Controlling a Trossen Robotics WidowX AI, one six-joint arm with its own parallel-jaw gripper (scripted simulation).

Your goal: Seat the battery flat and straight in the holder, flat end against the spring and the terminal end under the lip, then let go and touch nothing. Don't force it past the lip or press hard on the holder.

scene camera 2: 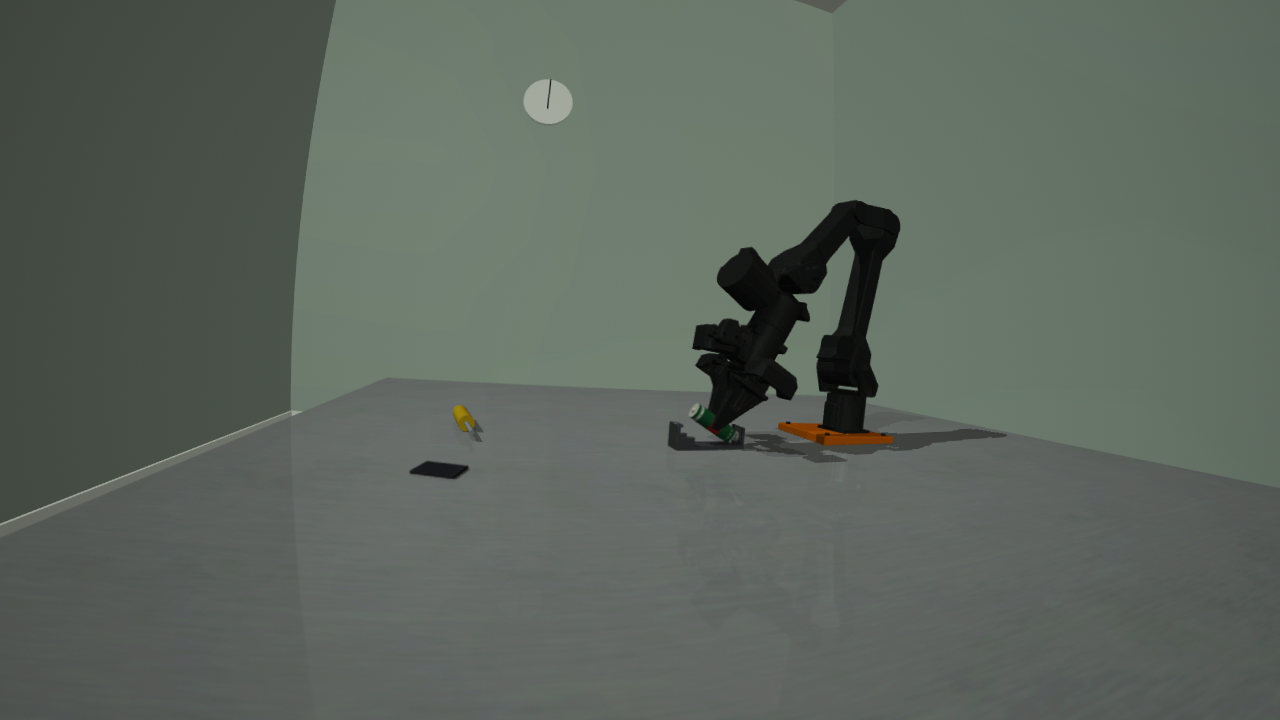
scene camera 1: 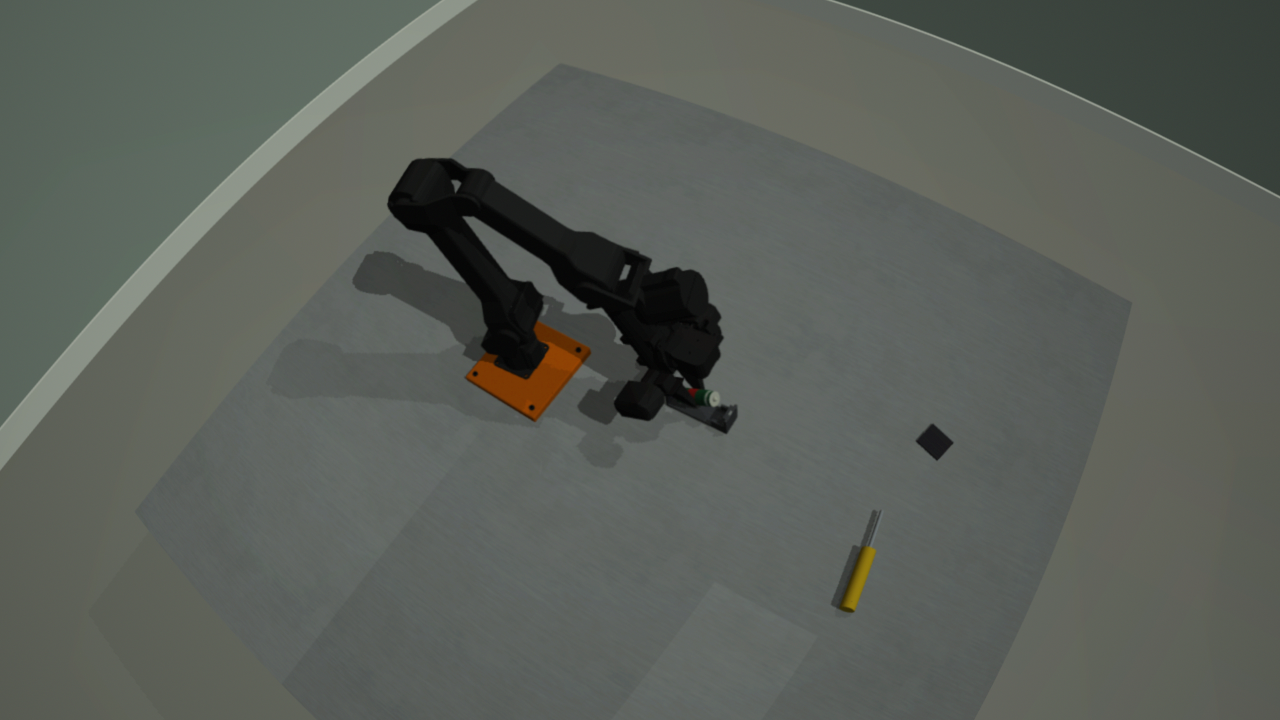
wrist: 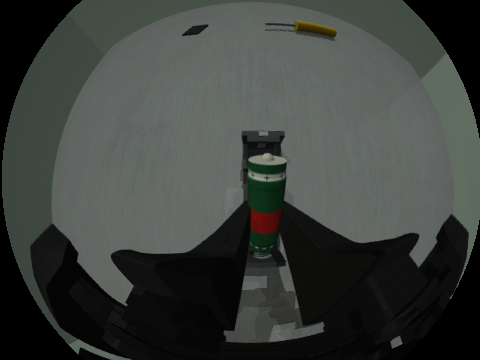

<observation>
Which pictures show my gripper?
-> Scene camera 2, scene camera 1 and the wrist view: all of them.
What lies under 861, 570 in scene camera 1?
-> A yellow-handled screwdriver.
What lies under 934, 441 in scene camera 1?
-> A flat black square.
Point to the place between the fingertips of my gripper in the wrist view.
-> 263, 206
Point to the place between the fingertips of my gripper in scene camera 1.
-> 698, 399
</observation>
